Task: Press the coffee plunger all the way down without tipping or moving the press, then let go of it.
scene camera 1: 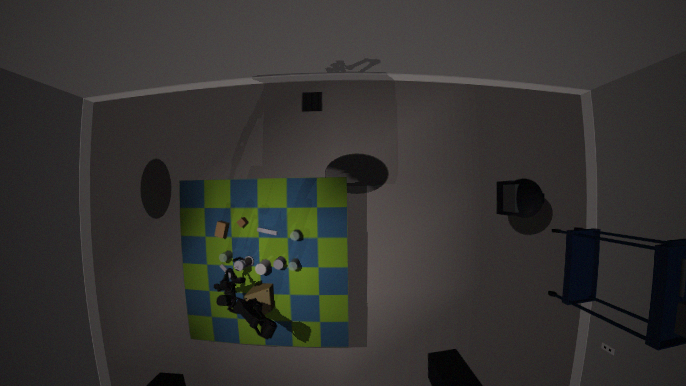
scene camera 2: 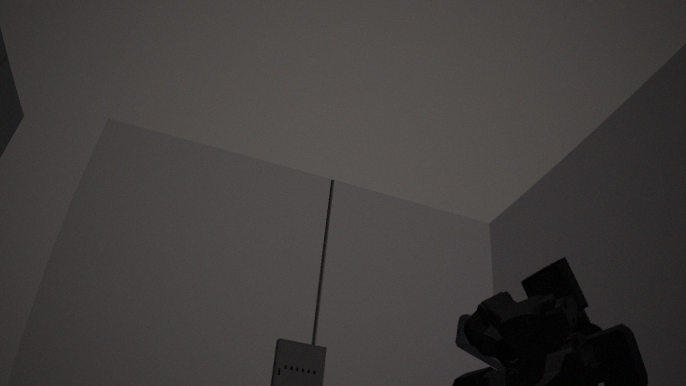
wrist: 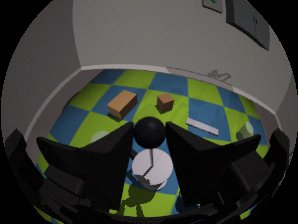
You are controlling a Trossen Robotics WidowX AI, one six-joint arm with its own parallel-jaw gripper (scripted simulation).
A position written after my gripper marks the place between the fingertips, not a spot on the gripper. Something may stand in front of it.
Note:
In view: my gripper (wrist: 149,126) and a coffee press (wrist: 152,167).
Scene camera 2 does not show the coffee press: it is out of frame.

